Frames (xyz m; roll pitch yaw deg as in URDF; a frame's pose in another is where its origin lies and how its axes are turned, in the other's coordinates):
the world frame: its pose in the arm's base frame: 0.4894 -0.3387 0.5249 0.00 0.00 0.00
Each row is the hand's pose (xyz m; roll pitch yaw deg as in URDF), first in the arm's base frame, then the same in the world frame.
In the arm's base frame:
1: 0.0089 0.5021 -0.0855 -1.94 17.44 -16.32
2: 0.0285 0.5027 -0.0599 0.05 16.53 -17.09
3: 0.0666 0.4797 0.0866 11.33 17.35 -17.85
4: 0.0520 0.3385 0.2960 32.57 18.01 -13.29
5: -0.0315 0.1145 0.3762 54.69 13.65 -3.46
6: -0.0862 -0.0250 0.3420 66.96 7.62 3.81
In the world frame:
1: -0.4805 0.8408 -0.6104 -1.94 17.44 -16.32
2: -0.4609 0.8414 -0.5848 0.05 16.53 -17.09
3: -0.4228 0.8184 -0.4383 11.33 17.35 -17.85
4: -0.4374 0.6772 -0.2289 32.57 18.01 -13.29
5: -0.5209 0.4532 -0.1487 54.69 13.65 -3.46
6: -0.5756 0.3137 -0.1829 66.96 7.62 3.81

